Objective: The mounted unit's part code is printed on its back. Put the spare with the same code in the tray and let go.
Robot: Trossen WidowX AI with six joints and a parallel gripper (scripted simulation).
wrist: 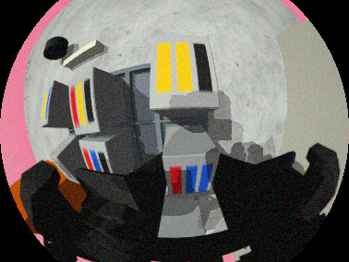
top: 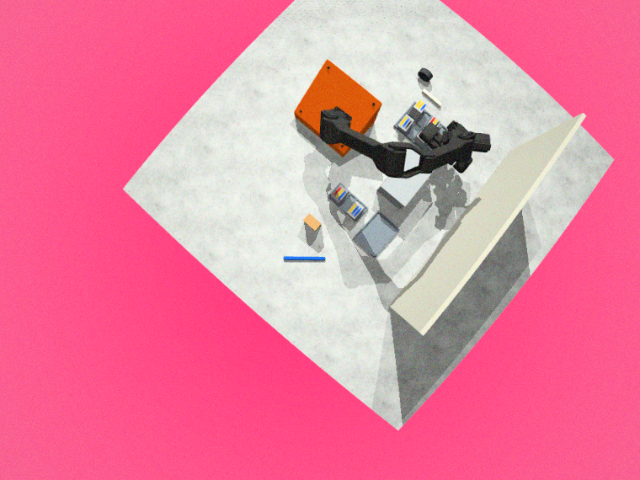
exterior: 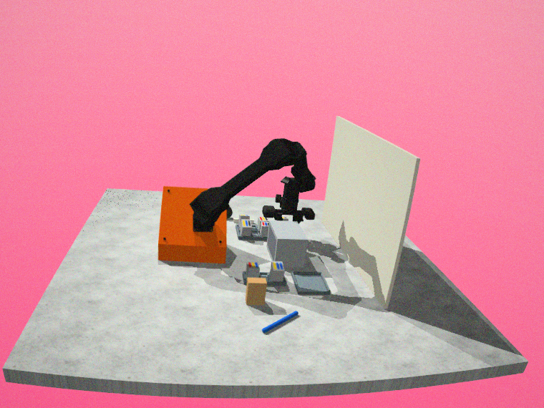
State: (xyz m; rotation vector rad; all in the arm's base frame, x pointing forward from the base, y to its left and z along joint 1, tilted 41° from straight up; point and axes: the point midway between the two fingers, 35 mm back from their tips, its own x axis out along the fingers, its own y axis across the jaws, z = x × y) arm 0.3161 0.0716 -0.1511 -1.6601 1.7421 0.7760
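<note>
My gripper tip is now 35 cm to the left of the flat grey tray and 1 cm above it. Round my gripper tip: cream bar 15 cm to the left, 14 cm behind, 1 cm below; then black puck 21 cm behind, 19 cm to the left, 1 cm above; then mounted unit 15 cm to the right, 4 cm behind, 3 cm above.
</note>
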